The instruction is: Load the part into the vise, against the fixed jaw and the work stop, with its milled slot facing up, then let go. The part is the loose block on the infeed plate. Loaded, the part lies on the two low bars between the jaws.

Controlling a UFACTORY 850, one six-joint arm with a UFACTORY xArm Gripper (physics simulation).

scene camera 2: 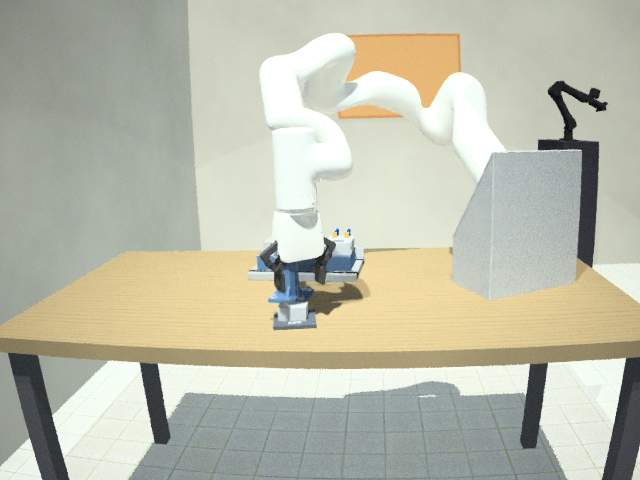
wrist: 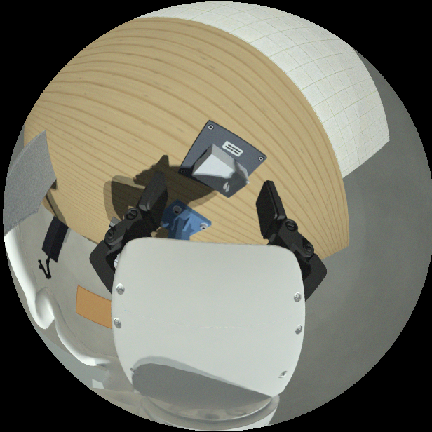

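Note:
The part, a light grey block [scene camera 2: 293,311] [wrist: 214,164], lies on the dark infeed plate [scene camera 2: 294,324] [wrist: 200,142] near the table's front edge. Which way its milled slot faces I cannot tell. My gripper [scene camera 2: 300,285] [wrist: 213,186] is wide open and empty, above and behind the block, pointing down, with its fingers well apart. The vise [scene camera 2: 341,261] stands farther back on the table in the scene view, partly hidden behind my gripper; its bars and the gap between its jaws are hidden.
A blue stand [scene camera 2: 291,279] [wrist: 185,222] with a bolted foot stands right behind the infeed plate, close to my fingers. A pale tray [scene camera 2: 338,276] surrounds the vise's base. Small blue and orange pieces [scene camera 2: 336,234] top the vise's right side. A large grey box [scene camera 2: 532,222] [wrist: 27,180] stands at the right.

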